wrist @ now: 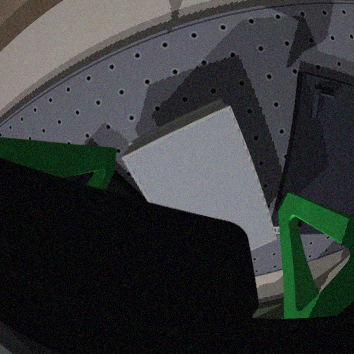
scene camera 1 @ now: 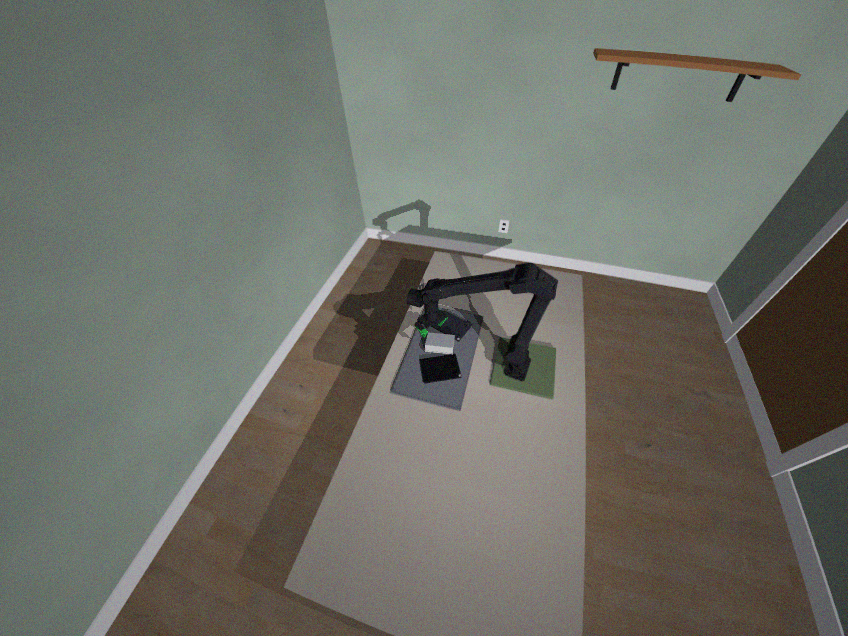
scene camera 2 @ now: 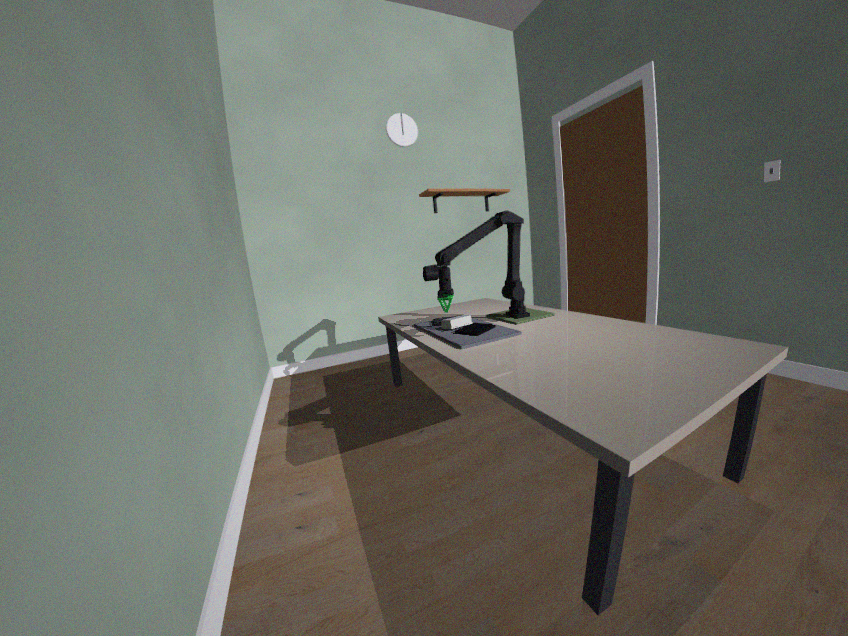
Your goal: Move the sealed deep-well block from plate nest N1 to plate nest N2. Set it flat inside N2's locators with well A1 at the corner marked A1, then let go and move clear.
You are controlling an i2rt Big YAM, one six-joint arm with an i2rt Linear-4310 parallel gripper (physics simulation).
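Frame: origin at the arm's base, x ahead, y left, z up, level; centimetres.
Where they show: gripper, fingertip midpoint: (wrist: pixel 202 181) (scene camera 1: pixel 431 331) (scene camera 2: pixel 447 310); arm's base, link origin: (scene camera 1: pixel 517 367) (scene camera 2: pixel 517 315).
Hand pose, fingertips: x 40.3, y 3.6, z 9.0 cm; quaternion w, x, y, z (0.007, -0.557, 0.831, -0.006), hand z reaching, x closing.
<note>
Each offset is from my fingertips to the top centre of the thing. Level surfaces: height alone.
The white block @(dz -3.6, dx -4.3, dy +0.2 cm) (scene camera 1: pixel 439 342) (scene camera 2: pixel 456 322) (wrist: pixel 200 175) sits on the grey perforated board (scene camera 1: pixel 426 395) (wrist: pixel 111 82), between two black plate nests. One nest @(dz -7.1, dx -9.5, dy +11.3 cm) (scene camera 1: pixel 440 368) (scene camera 2: pixel 476 329) is nearer scene camera 1. The other nest @(dz -7.1, dx -4.2, dy -13.4 cm) (scene camera 1: pixel 457 326) (wrist: pixel 327 145) is behind the block, partly under the arm. The N1 and N2 labels and the A1 marks cannot be read. Whether the block lies quite flat is unclear. My gripper (scene camera 1: pixel 433 327) (scene camera 2: pixel 445 304) (wrist: pixel 202 181) is open and empty above the block, its green fingers apart. Its black body hides part of the block in the wrist view.
The board lies on a long pale table @(dz -10.2 cm) (scene camera 1: pixel 479 492) (scene camera 2: pixel 616 383). The arm stands on a green base mat (scene camera 1: pixel 541 383) (scene camera 2: pixel 541 315) to the board's right in the scene camera 1 view. Walls stand behind and left of the table. A wooden shelf (scene camera 1: pixel 691 62) (scene camera 2: pixel 465 192) hangs high on the wall.
</note>
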